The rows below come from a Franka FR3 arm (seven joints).
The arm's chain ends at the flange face. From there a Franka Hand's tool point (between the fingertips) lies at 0.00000 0.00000 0.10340 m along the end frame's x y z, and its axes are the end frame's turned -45 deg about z.
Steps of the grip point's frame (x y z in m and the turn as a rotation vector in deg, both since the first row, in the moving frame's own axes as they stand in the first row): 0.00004 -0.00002 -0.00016 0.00 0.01 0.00; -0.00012 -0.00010 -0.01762 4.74 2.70 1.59; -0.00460 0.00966 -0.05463 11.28 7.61 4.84; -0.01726 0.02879 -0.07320 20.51 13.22 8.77; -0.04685 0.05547 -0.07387 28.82 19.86 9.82; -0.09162 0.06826 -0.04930 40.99 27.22 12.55
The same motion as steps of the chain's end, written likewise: 0.00000 -0.00003 -0.00016 0.01 0.01 0.00; 0.00231 0.00953 -0.01715 5.26 -1.44 1.59; 0.00720 0.03413 -0.05173 13.36 -2.60 4.84; 0.01390 0.07485 -0.06398 23.85 -5.15 8.77; 0.01163 0.13133 -0.05522 34.42 -6.34 9.82; -0.01008 0.19094 -0.01360 48.23 -9.74 12.55
